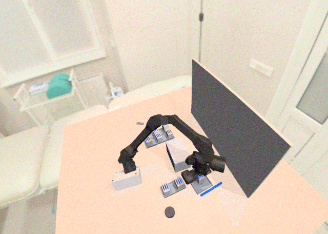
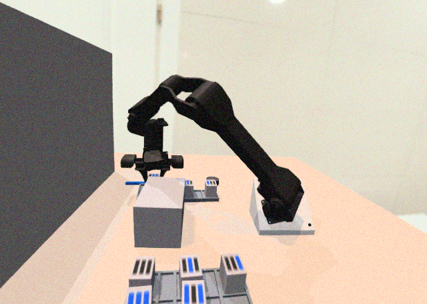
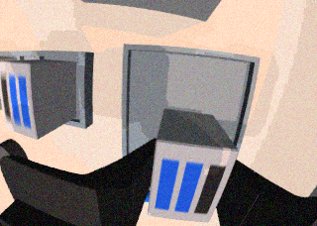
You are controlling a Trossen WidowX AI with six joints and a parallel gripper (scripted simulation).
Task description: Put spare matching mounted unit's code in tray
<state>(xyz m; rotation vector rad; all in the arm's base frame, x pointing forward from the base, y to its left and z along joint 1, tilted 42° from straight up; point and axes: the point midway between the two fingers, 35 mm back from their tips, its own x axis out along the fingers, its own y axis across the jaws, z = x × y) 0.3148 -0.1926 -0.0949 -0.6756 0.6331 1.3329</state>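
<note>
My gripper tip is now 2 cm below the grey spare block. Also, from my gripper tip: black disc (21 cm behind, 7 cm to the right, 2 cm below); then grey mounted unit (18 cm to the left, 3 cm behind, 2 cm above); then flat grey tray (2 cm below).
</note>
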